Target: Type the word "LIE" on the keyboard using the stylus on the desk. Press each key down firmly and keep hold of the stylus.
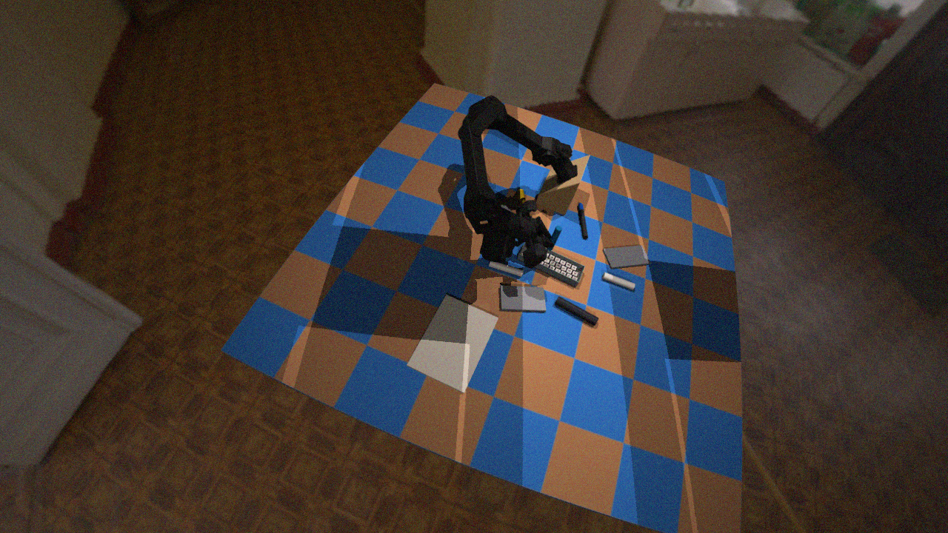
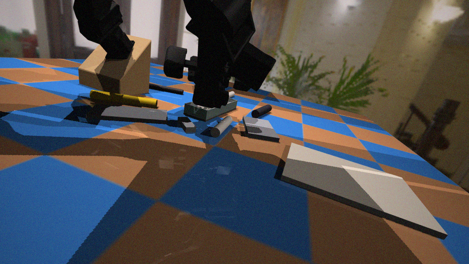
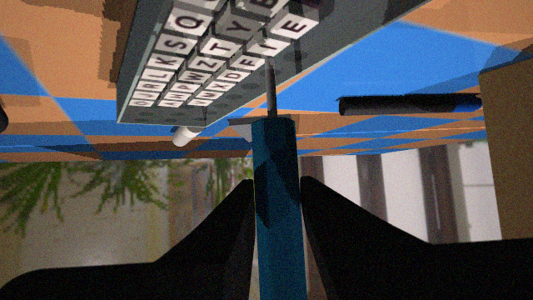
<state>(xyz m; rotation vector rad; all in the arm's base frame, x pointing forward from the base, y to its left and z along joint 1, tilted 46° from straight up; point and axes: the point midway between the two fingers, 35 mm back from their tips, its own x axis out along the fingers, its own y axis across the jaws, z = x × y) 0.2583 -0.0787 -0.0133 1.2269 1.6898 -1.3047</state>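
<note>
The stylus is 1 cm below my gripper tip. The rest, counted from my gripper tip: small grey block (1 cm ahead, 14 cm to the right, 7 cm below); L key (5 cm ahead, 4 cm to the left, 6 cm below); black cylinder (15 cm ahead, 10 cm to the left, 6 cm below).
</note>
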